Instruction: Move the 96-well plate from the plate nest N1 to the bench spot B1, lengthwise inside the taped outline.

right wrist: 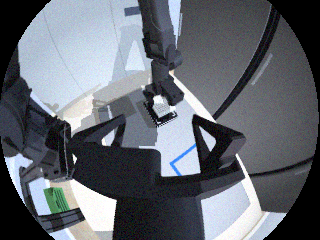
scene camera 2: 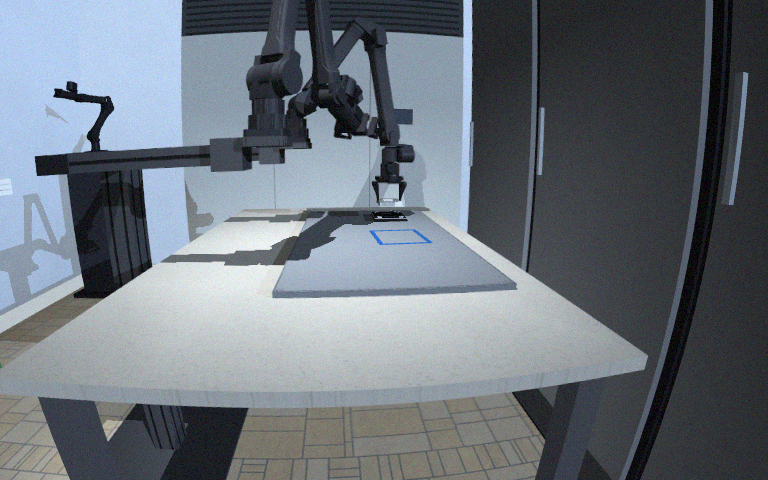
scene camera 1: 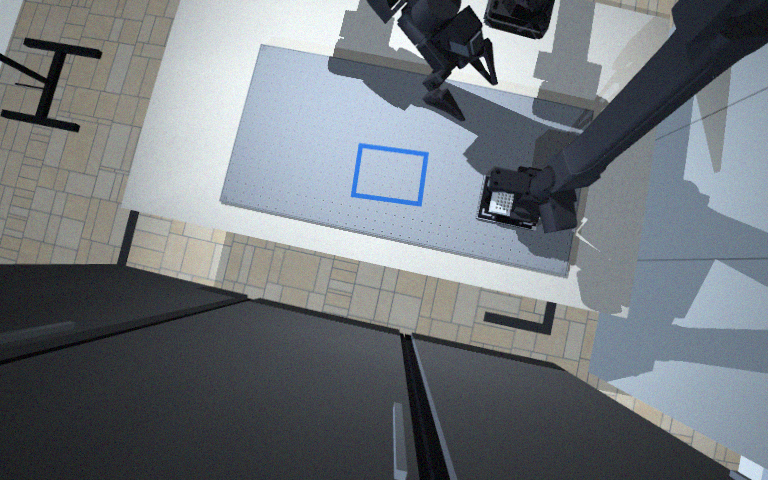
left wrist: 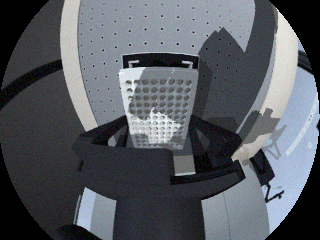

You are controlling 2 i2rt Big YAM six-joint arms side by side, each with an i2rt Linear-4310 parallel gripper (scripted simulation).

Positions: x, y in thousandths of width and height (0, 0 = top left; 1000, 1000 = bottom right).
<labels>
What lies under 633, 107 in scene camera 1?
The right gripper.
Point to a black plate nest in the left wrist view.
455, 248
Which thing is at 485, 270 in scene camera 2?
The right gripper.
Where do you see a white 96-well plate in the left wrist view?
427, 352
</labels>
